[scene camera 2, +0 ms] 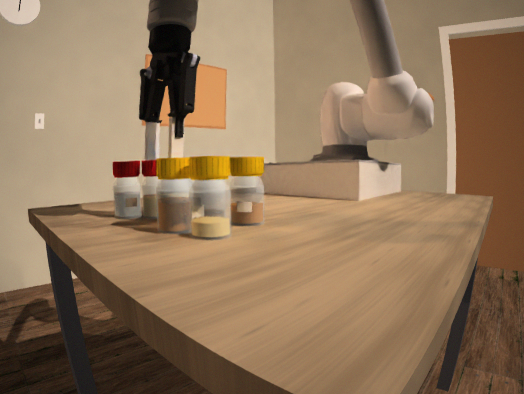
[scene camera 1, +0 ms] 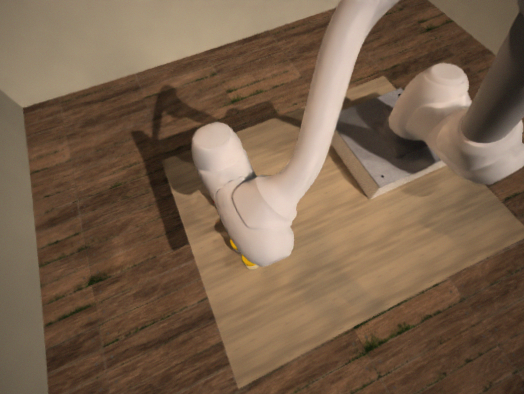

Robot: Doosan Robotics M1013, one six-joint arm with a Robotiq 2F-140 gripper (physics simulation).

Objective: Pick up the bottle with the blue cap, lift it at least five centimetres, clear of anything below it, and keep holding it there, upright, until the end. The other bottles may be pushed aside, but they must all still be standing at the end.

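Frame: origin at the arm's base, x ahead, y left, z up, level; metres.
Where they show: arm's base, origin of its link: (scene camera 1: 403, 134).
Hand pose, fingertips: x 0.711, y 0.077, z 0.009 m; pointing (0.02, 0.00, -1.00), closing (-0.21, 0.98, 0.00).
Each offset is from my fingertips to the top centre of the thing. Level surfaces: height alone.
The blue-capped bottle does not show in either view; the arm covers most of the bottle group in scene camera 1, and front bottles block the view in scene camera 2. My gripper (scene camera 2: 164, 144) points down with its two pale fingertips apart, open and with nothing seen between them. The tips reach down to about cap height, behind the front yellow-capped bottles, and their lowest ends are hidden. In scene camera 1 the gripper is hidden under the white wrist.
Upright yellow-capped bottles {dy +0.072, dx +0.020, dz +0.000 m} (scene camera 2: 173, 200) {dy +0.135, dx +0.004, dz +0.000 m} (scene camera 2: 211, 200) {dy +0.100, dx -0.096, dz +0.000 m} (scene camera 2: 247, 195) stand close together, with red-capped bottles {dy -0.102, dx +0.028, dz +0.000 m} (scene camera 2: 127, 197) {dy -0.066, dx -0.019, dz +0.000 m} (scene camera 2: 149, 200) at their left. Two yellow caps {dy +0.072, dx +0.021, dz +0.000 m} (scene camera 1: 233, 244) {dy +0.135, dx +0.004, dz +0.000 m} (scene camera 1: 247, 261) peek out beside the wrist. The robot's base block (scene camera 1: 370, 187) (scene camera 2: 320, 181) stands on the wooden table {dz -0.105 m} (scene camera 1: 350, 280) (scene camera 2: 325, 280).
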